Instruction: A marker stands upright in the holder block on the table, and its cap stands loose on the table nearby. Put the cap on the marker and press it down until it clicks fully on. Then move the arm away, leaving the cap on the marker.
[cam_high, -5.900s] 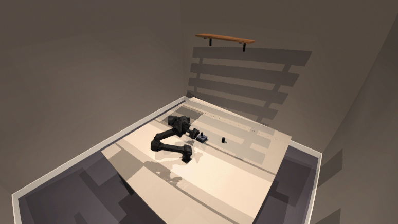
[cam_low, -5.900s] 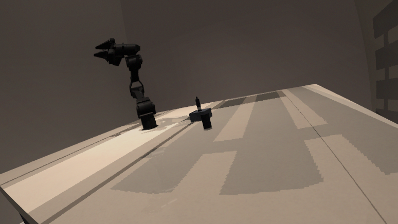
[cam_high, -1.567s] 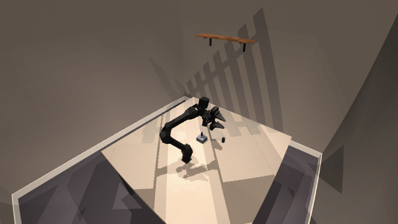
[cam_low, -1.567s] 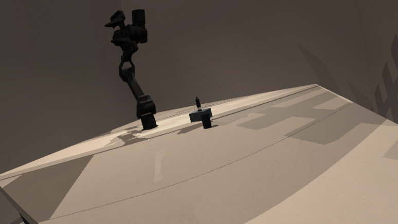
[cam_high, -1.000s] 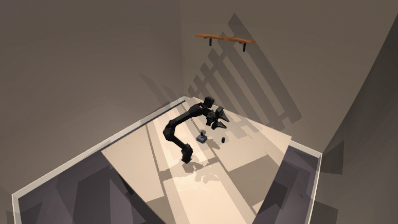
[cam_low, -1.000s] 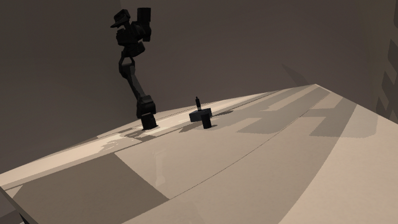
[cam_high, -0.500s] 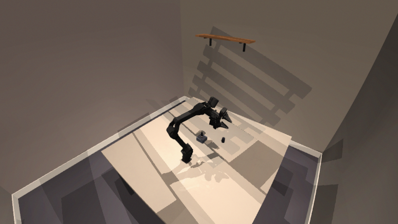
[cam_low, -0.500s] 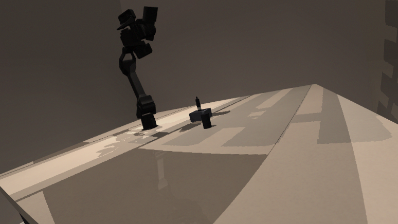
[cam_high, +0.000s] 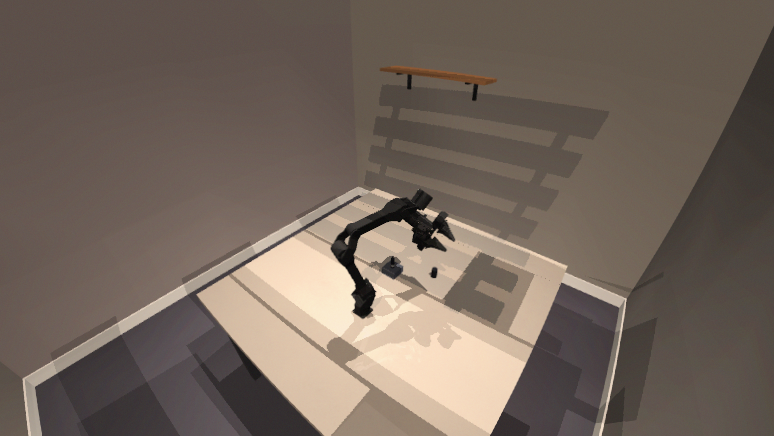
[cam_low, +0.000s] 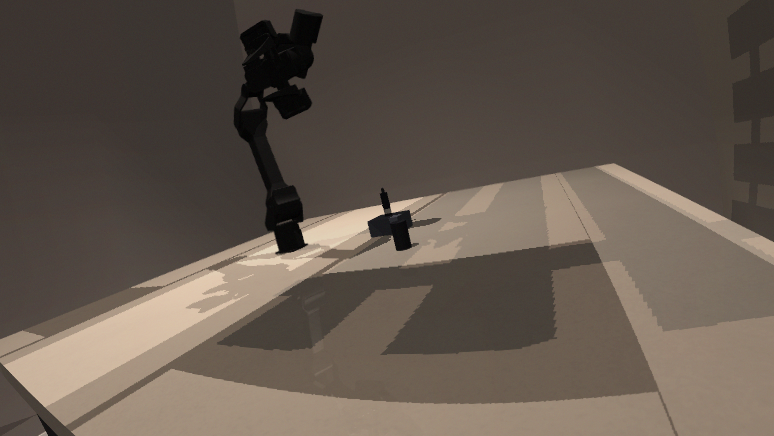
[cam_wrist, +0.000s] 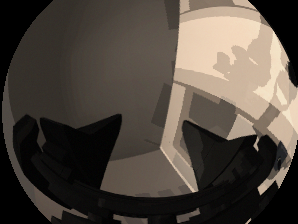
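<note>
The black cap is 14 cm ahead of my gripper tip, 12 cm to the left of it and 31 cm below it. The rest, counted from my gripper tip: grey holder block (4 cm ahead, 29 cm to the left, 32 cm below).
</note>
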